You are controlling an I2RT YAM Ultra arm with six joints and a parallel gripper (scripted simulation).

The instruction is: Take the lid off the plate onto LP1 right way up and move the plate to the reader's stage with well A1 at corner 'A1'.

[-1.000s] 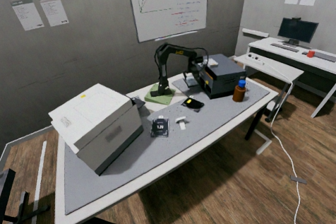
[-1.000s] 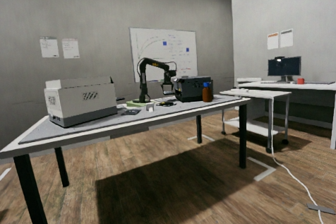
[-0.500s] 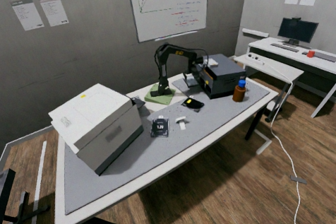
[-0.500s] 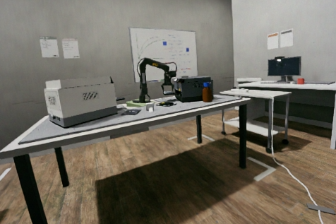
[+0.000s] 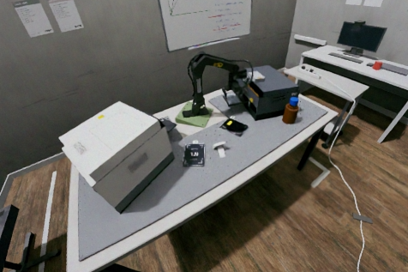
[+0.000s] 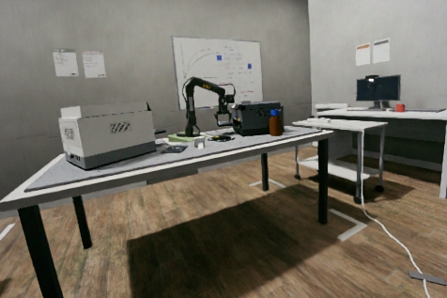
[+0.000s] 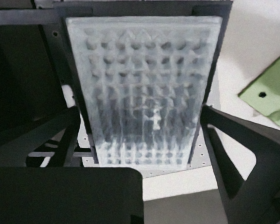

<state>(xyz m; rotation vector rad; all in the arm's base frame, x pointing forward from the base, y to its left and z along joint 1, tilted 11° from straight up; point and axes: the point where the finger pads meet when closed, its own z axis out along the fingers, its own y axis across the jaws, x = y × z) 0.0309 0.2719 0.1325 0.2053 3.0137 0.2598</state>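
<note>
The plate is 1 cm below my hand. Also, from my hand: black lid: 21 cm ahead, 8 cm to the right, 8 cm below; brown capped bottle: 31 cm ahead, 30 cm to the left, 1 cm above.
</note>
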